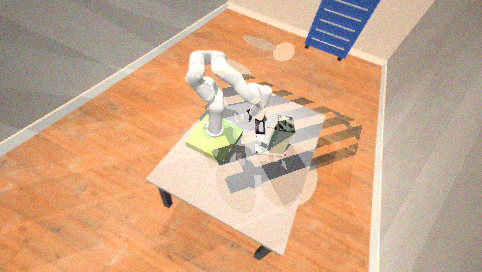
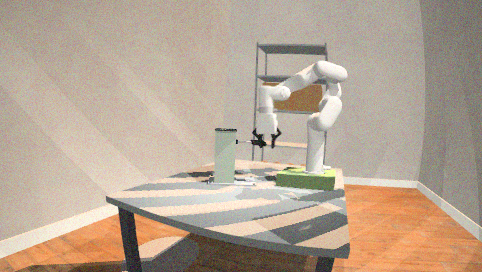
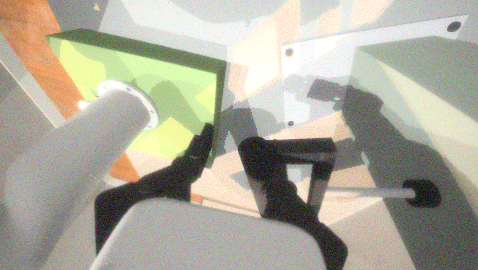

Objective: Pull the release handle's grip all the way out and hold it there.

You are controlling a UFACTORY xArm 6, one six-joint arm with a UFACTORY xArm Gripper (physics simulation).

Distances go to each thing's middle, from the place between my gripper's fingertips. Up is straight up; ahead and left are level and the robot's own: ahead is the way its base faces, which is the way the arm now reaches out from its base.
I see the white base plate (image 3: 315, 72) 18 cm below my hand and 17 cm ahead of it.
